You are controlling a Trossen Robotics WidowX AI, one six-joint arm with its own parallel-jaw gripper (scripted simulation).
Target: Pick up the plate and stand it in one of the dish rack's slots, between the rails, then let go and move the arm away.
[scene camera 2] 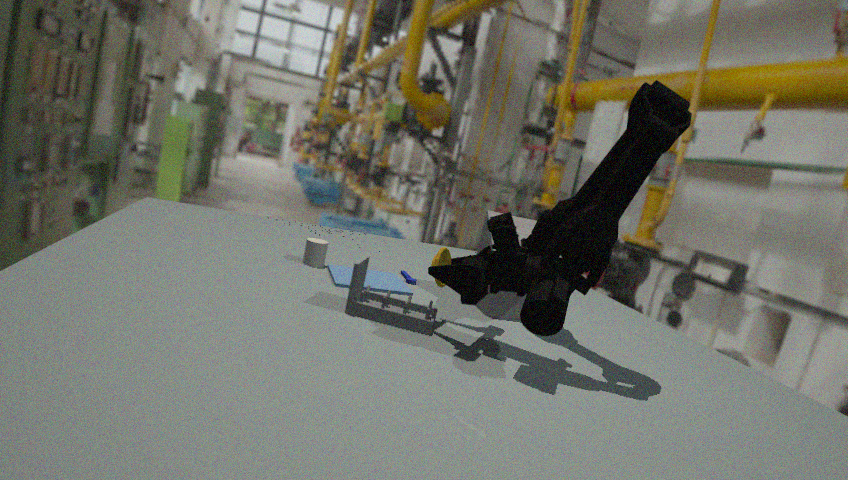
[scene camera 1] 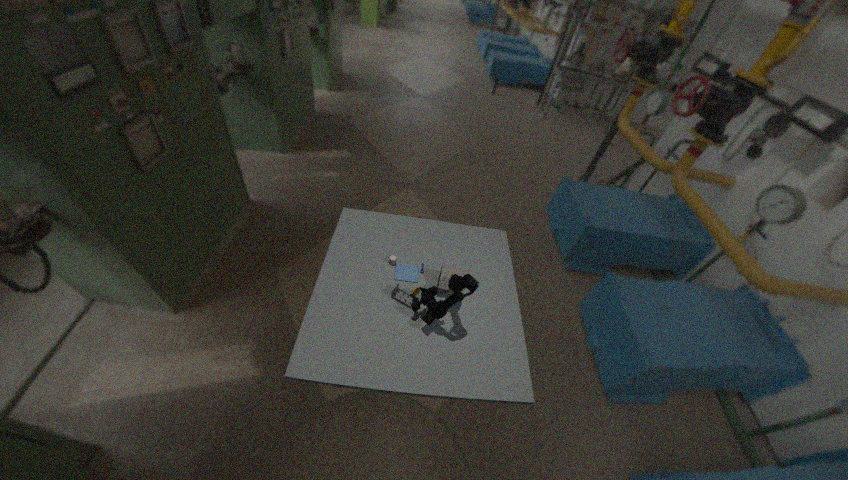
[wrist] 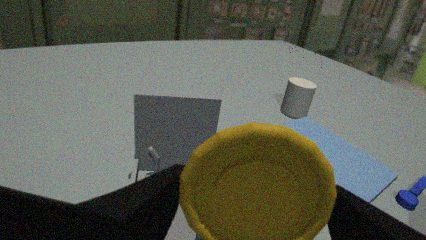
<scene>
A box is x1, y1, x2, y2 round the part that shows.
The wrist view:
my gripper: 255, 184 [0, 164, 425, 239]
yellow plate: 253, 174 [179, 122, 336, 239], held by my gripper
grey cylinder cup: 298, 96 [281, 77, 316, 117]
</scene>
